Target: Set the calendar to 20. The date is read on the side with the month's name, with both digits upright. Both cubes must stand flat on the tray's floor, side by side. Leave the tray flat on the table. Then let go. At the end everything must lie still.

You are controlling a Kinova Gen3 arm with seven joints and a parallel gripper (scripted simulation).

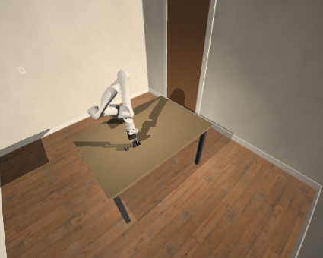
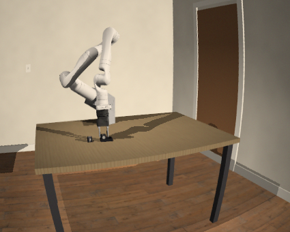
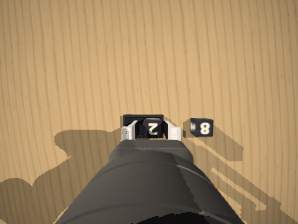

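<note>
My hand is 1 cm to the right of the dark tray and 3 cm above it. From my hand the other things lie so: dark cube: 4 cm behind, 8 cm to the right, 3 cm below.
</note>
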